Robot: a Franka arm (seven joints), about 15 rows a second.
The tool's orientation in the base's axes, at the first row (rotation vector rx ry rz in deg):
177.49, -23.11, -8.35
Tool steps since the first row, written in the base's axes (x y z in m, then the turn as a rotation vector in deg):
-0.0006, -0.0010, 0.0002, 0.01, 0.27, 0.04
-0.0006, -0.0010, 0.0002, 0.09, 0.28, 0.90
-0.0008, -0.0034, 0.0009, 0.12, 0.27, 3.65
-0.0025, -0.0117, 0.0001, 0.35, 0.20, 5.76
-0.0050, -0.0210, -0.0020, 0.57, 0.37, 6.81
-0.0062, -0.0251, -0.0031, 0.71, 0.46, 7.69
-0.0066, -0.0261, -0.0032, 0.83, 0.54, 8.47
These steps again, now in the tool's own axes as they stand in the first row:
-0.0003, 0.0011, -0.0001, -0.06, -0.26, -0.04
-0.0003, 0.0011, -0.0001, -0.07, -0.27, -0.91
0.0000, 0.0035, -0.0008, -0.28, -0.20, -3.65
0.0006, 0.0119, 0.0002, -0.24, -0.13, -5.77
0.0007, 0.0215, 0.0025, -0.16, -0.32, -6.83
0.0007, 0.0258, 0.0037, -0.13, -0.42, -7.72
0.0006, 0.0268, 0.0039, -0.11, -0.51, -8.51

